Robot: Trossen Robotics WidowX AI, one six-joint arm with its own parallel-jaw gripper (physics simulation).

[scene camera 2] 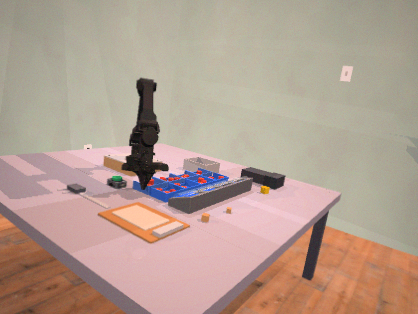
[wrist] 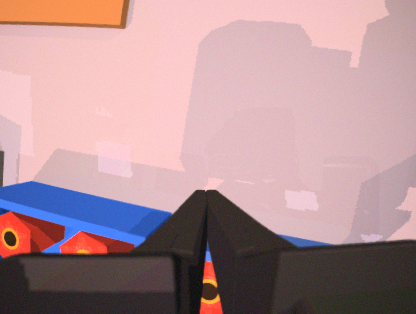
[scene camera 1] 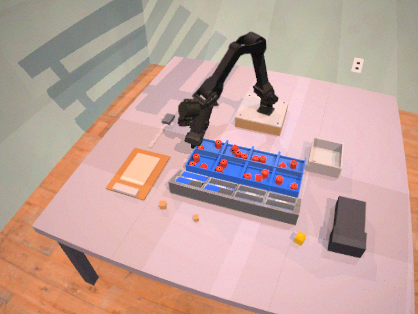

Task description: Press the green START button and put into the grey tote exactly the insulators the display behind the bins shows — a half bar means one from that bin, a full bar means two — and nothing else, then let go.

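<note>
My gripper is shut and empty, low over the far-left end of the blue bins. Red insulators lie in the bins; one shows through the gap behind the fingertips in the wrist view. The display shows a long and a half blue bar in its first panel and a half bar in its second. The grey tote has a tiny red spot inside. The green START button is hidden in scene camera 1.
An orange clipboard lies left of the display. A black box and a yellow cube are at right. Small orange cubes lie before the display. A grey block lies left.
</note>
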